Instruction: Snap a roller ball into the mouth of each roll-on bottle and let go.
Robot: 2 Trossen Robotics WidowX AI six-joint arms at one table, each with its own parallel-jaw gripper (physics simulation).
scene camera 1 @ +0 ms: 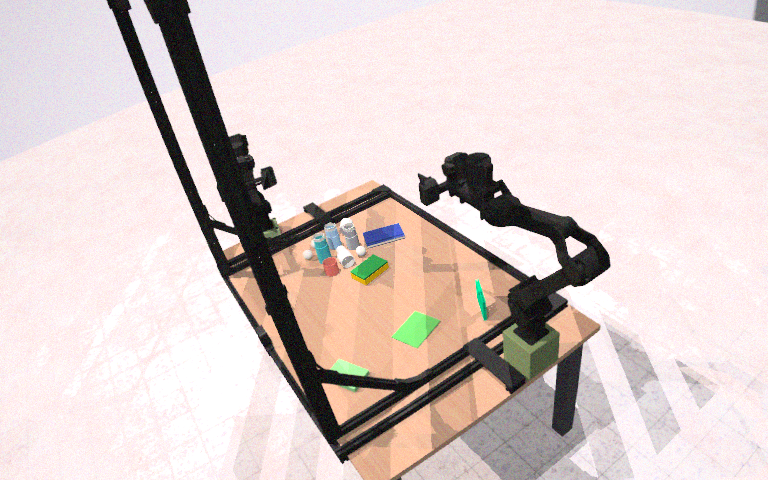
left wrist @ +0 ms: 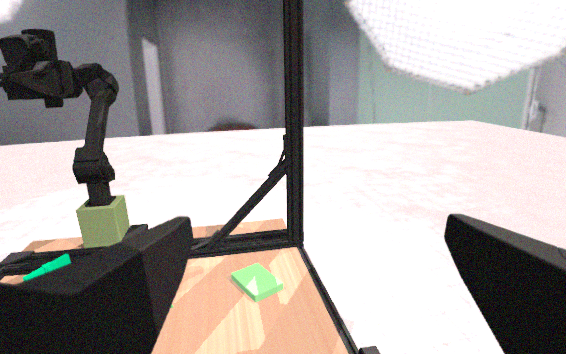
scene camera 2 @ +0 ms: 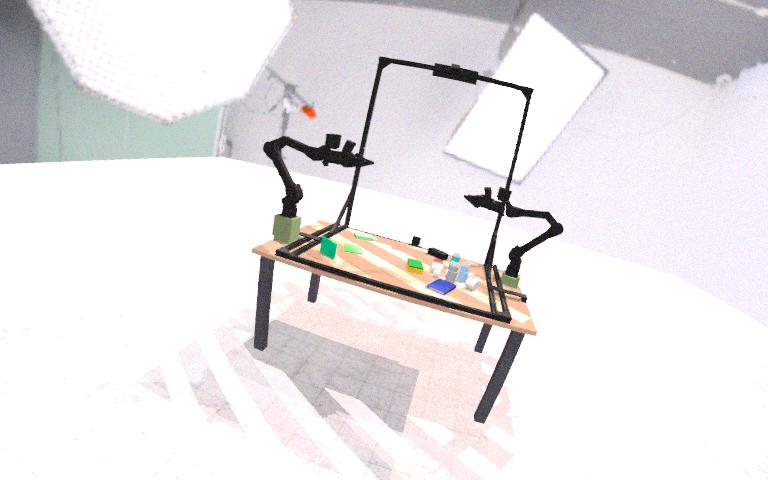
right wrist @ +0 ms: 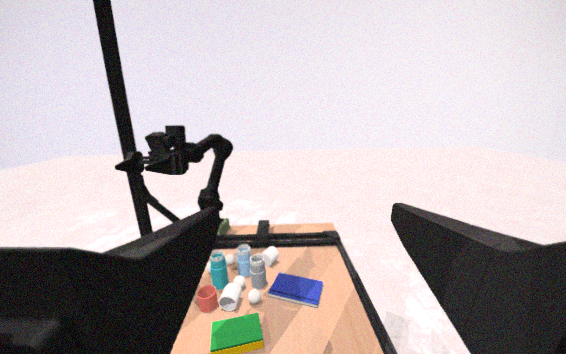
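Pixels of known places: left gripper, fingertip midpoint: (scene camera 1: 249, 193) (left wrist: 318, 227) (scene camera 2: 465, 195) (right wrist: 130, 168); right gripper, fingertip midpoint: (scene camera 1: 432, 168) (scene camera 2: 371, 163) (right wrist: 305, 213); left arm's base at its link origin: (scene camera 1: 265, 226) (scene camera 2: 511, 274); right arm's base at its link origin: (scene camera 1: 531, 332) (left wrist: 101, 201) (scene camera 2: 288, 215).
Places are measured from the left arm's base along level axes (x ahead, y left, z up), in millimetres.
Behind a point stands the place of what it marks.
Observation:
Teal (scene camera 1: 321, 249) {z 16, x 305, y 164 mm} (right wrist: 219, 272) {z 12, x 303, y 182 mm}, light blue (scene camera 1: 332, 236) {z 10, x 240, y 220 mm} (right wrist: 243, 262) {z 5, x 239, y 230 mm} and grey (scene camera 1: 350, 236) {z 10, x 279, y 278 mm} (right wrist: 258, 272) {z 9, x 279, y 291 mm} bottles stand upright in a group; their mouths look open. White roller balls lie around them: one ball (scene camera 1: 361, 250) {z -19, x 340, y 294 mm} (right wrist: 254, 296) {z -18, x 339, y 298 mm} in front of the grey bottle, another ball (right wrist: 239, 282) {z -19, x 297, y 239 mm} behind the lying white cup, another ball (right wrist: 230, 259) {z -21, x 199, y 166 mm} between the teal and light blue bottles, and one ball (scene camera 1: 307, 254) {z -20, x 252, y 115 mm} beside the teal bottle. My left gripper (scene camera 2: 466, 198) {z 324, x 350, y 0 mm} (left wrist: 318, 227) {z 324, x 350, y 0 mm} is open and empty, high above the table. My right gripper (scene camera 2: 370, 162) {z 395, x 684, y 467 mm} (right wrist: 305, 213) {z 395, x 684, y 467 mm} is also open, empty and high.
A white cup (scene camera 1: 345, 257) {z -39, x 321, y 236 mm} (right wrist: 230, 296) {z -2, x 366, y 243 mm} lies beside an upright red cup (scene camera 1: 331, 266) {z -7, x 387, y 174 mm}. Another white cup (right wrist: 270, 256) {z -8, x 177, y 299 mm} lies behind. Around are a blue book (scene camera 1: 384, 234) {z -36, x 270, y 401 mm}, green-yellow block (scene camera 1: 369, 268) {z -18, x 453, y 286 mm}, green sheets (scene camera 1: 416, 328) (left wrist: 257, 282) and an upright green panel (scene camera 1: 480, 300) {z 0, x 792, y 517 mm}.

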